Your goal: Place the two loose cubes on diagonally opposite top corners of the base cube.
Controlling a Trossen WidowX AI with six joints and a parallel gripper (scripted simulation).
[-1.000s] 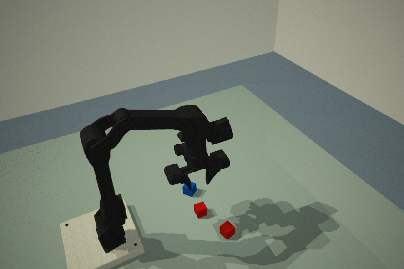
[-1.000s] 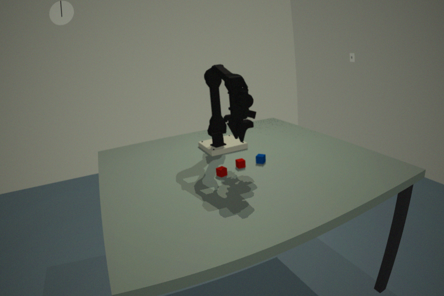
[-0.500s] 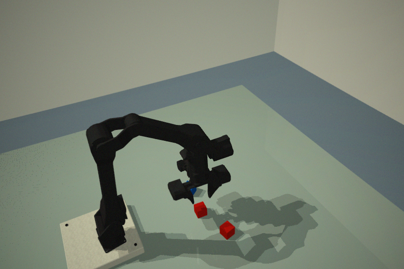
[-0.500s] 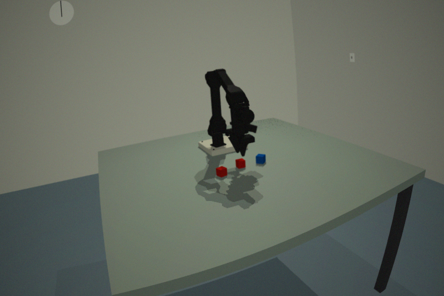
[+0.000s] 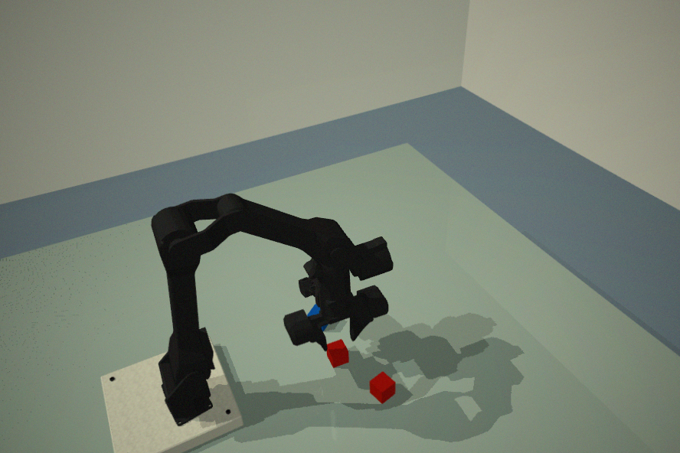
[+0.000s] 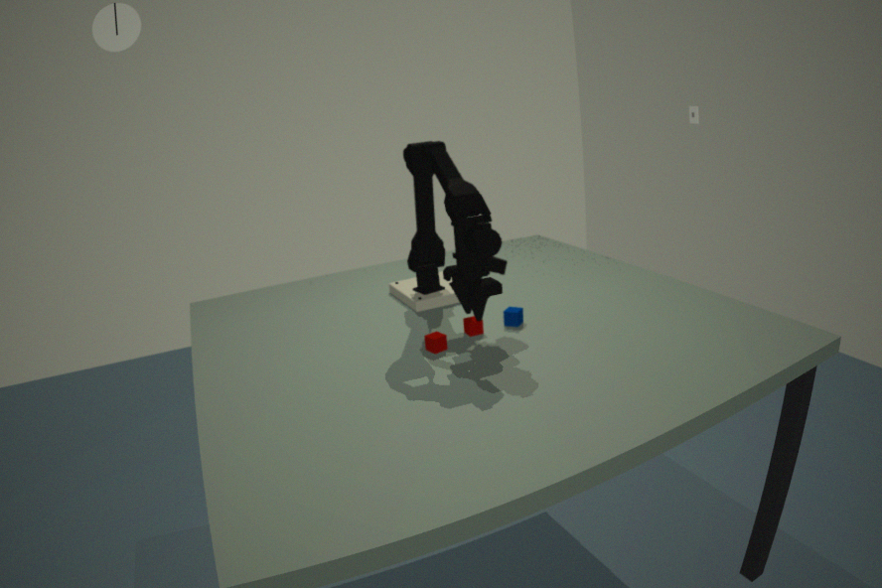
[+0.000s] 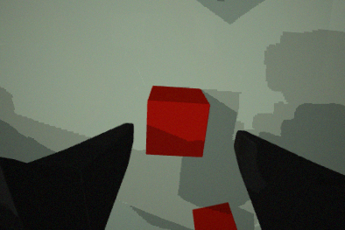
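Right now the blue base cube is 2 cm ahead of my gripper tip, 10 cm to the left of it and 2 cm below it.
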